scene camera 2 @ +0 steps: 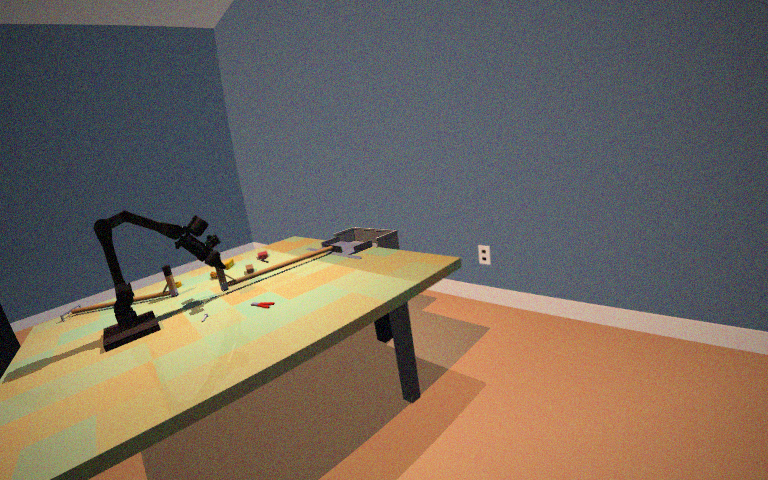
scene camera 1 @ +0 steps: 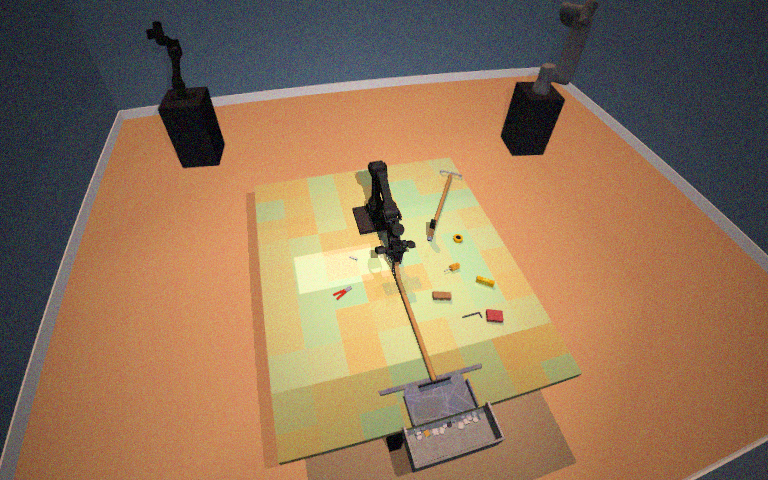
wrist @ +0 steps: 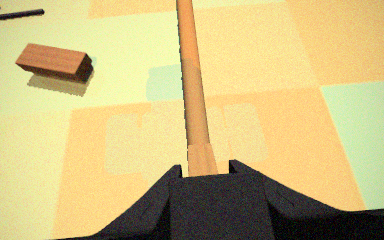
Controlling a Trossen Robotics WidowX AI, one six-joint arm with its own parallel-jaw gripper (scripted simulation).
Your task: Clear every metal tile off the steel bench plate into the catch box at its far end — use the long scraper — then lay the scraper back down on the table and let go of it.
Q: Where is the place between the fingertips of my gripper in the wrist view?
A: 205,169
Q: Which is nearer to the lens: the long scraper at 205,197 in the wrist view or the brown block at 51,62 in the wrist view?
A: The long scraper.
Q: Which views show the long scraper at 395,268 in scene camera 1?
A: Scene camera 2, scene camera 1 and the wrist view: all of them.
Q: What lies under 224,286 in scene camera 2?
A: A long scraper.
